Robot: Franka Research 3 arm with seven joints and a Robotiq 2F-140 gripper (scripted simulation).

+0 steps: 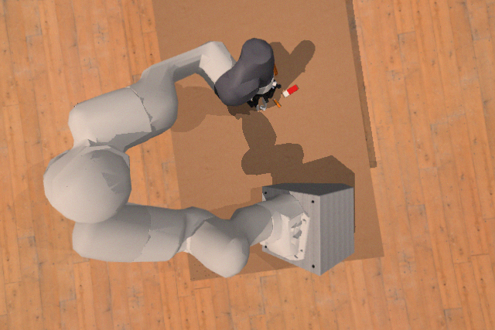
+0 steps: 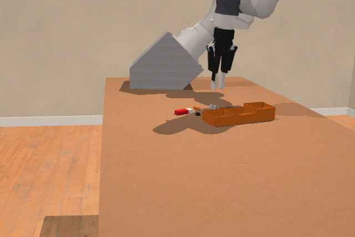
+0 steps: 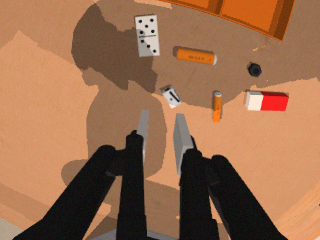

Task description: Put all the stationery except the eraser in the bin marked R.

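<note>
Now: hand 100 mm above the small grey piece and 10 mm to the left of it. The rest, counted from my hand: white domino: 100 mm below, 50 mm to the left, 50 mm ahead; small black piece: 110 mm below, 90 mm to the right, 90 mm ahead; orange bin: 150 mm ahead, 90 mm below, 50 mm to the left.
</note>
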